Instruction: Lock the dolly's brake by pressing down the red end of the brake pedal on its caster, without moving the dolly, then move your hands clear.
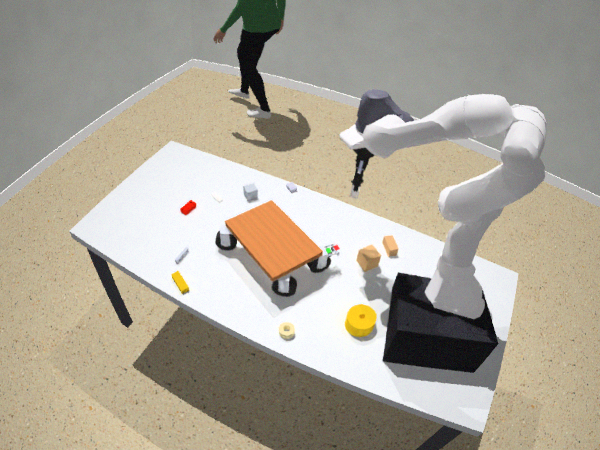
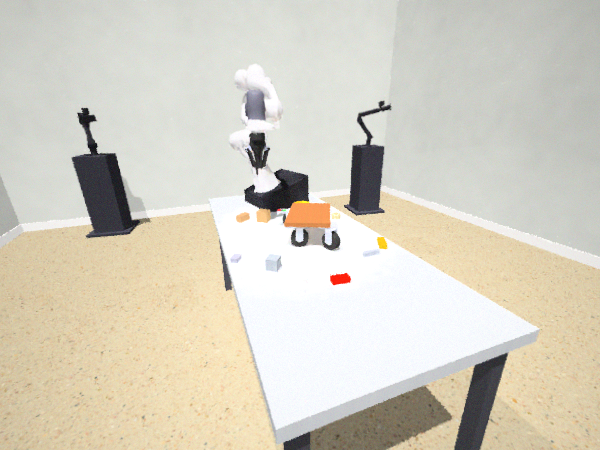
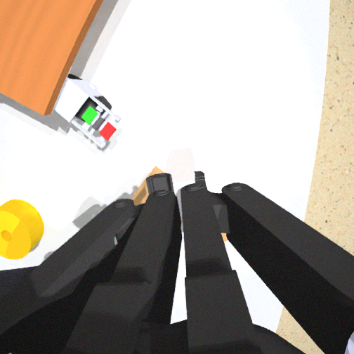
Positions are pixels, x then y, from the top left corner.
Scene:
dolly: image 1; image 2 300, 215; image 3
same spot on dolly: [image 3: 45, 45] = [image 1: 301, 241]

